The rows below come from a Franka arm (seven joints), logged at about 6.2 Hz.
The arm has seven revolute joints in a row. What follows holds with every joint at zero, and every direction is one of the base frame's.
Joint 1 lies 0.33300 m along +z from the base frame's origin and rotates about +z.
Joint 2 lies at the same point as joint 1 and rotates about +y.
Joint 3 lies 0.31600 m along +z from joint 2 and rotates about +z.
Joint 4 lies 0.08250 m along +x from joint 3 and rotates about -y.
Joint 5 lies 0.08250 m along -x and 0.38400 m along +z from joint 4 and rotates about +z.
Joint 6 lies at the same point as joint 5 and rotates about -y.
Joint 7 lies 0.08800 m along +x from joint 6 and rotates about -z.
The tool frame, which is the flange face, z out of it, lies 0.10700 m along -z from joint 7; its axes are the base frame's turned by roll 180.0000, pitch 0.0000 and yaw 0.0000 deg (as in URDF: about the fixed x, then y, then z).
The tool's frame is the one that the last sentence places.
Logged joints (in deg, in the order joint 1, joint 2, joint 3, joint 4, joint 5, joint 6, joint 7), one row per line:
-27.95, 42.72, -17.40, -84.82, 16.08, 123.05, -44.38
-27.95, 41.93, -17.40, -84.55, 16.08, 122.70, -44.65
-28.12, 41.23, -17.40, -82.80, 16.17, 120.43, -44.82
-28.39, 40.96, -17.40, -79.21, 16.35, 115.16, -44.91
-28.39, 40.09, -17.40, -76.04, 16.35, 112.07, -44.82
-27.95, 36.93, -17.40, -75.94, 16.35, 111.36, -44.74
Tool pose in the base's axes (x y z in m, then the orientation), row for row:
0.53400, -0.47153, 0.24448, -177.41, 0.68, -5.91
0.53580, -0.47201, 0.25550, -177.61, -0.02, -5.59
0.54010, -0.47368, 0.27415, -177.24, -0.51, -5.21
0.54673, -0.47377, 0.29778, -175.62, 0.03, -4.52
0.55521, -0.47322, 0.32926, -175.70, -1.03, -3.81
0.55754, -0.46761, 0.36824, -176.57, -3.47, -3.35
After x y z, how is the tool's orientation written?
As angles about the fixed x, y, z axes (roll, pitch, yaw), in degrees.
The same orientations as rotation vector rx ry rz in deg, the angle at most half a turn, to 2 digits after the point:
-177.14, 9.17, 0.84
-177.40, 8.66, -0.21
-177.08, 8.04, -0.98
-175.49, 6.93, -0.22
-175.63, 5.78, -1.80
-176.52, 5.00, -5.50

